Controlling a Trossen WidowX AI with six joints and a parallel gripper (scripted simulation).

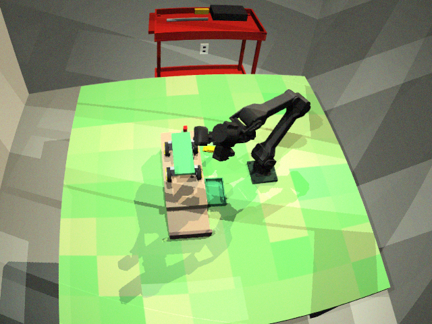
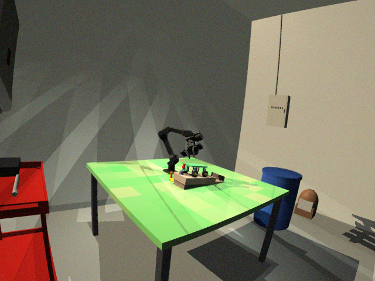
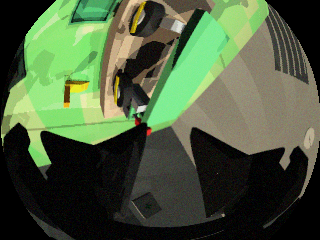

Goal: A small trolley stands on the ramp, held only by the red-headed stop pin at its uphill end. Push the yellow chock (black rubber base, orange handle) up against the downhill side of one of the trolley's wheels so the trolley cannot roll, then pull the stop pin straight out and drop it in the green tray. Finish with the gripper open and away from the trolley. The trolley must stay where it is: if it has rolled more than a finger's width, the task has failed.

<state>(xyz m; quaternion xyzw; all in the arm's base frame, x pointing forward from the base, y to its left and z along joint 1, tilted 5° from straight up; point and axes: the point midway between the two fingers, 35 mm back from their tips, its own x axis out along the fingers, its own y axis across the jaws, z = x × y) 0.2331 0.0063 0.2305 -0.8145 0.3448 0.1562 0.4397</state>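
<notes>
The yellow chock lies 180 mm below my gripper tip, 110 mm to the right of it and 80 mm behind it. The rest, counted from my gripper tip: trolley 90 mm below, 50 mm ahead, 10 mm to the left; brown ramp 150 mm below, 50 mm ahead, 20 mm to the left; red-headed stop pin 100 mm to the right, 70 mm below, 40 mm ahead.
</notes>
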